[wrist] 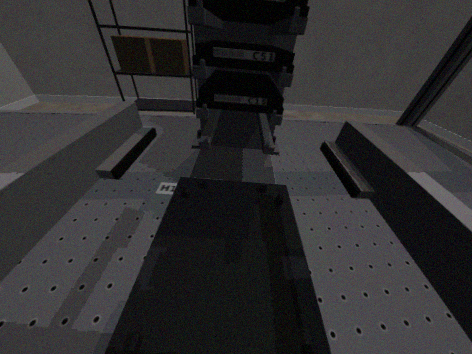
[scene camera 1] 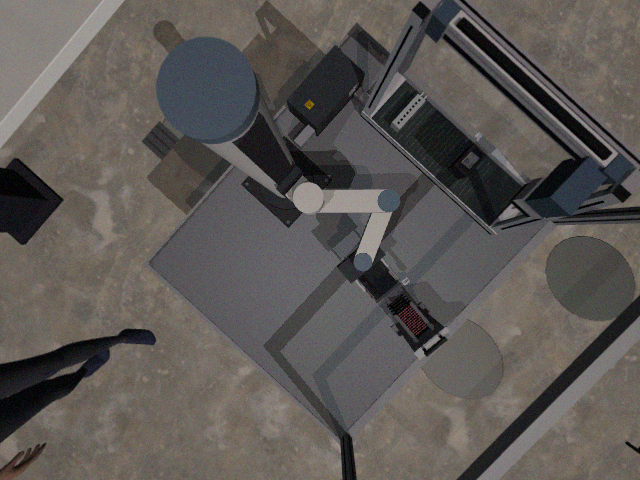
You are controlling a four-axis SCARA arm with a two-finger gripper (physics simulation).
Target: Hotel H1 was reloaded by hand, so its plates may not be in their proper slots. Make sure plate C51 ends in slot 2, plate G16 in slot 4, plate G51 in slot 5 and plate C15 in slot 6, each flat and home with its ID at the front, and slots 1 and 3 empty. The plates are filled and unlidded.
One and the same spot on a dark flat slab: (wrist: pixel 228 263) is (scene camera 1: pixel 373 276).
